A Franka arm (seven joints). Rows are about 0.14 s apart.
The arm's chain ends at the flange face. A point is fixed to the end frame.
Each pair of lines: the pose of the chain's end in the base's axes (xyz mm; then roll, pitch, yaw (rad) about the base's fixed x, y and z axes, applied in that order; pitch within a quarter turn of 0, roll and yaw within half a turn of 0), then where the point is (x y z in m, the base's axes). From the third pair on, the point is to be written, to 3 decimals.
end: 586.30 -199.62 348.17 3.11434 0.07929 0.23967
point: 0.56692 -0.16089 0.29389
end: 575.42 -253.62 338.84 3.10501 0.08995 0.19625
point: 0.55724 -0.21471 0.28428
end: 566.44 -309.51 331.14 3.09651 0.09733 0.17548
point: 0.549 -0.271 0.276
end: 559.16 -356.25 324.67 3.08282 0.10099 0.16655
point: 0.542 -0.318 0.269
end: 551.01 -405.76 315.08 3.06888 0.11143 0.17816
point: 0.533 -0.369 0.259
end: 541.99 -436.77 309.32 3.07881 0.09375 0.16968
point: 0.525 -0.399 0.254
